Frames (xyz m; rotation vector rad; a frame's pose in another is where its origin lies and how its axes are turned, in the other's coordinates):
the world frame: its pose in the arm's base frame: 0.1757 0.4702 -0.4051 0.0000 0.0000 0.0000
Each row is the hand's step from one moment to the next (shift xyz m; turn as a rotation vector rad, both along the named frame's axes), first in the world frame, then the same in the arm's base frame.
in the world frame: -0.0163 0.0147 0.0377 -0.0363 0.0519 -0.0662
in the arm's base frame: -0.0163 0.0147 0.0377 -0.0363 0.0519 -0.0662
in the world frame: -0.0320 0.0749 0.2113 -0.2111 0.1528 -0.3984
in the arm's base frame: -0.0320 0.0749 0.2113 -0.2111 0.1528 -0.3984
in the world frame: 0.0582 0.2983 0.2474 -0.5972 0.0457 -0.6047
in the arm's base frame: 0.0582 0.2983 0.2474 -0.5972 0.0457 -0.6047
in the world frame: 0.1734 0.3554 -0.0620 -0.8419 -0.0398 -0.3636
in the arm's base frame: 0.1734 0.3554 -0.0620 -0.8419 -0.0398 -0.3636
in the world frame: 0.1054 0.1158 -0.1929 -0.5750 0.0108 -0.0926
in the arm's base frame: 0.1054 0.1158 -0.1929 -0.5750 0.0108 -0.0926
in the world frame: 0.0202 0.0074 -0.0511 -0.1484 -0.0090 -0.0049
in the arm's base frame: 0.0202 0.0074 -0.0511 -0.1484 -0.0090 -0.0049
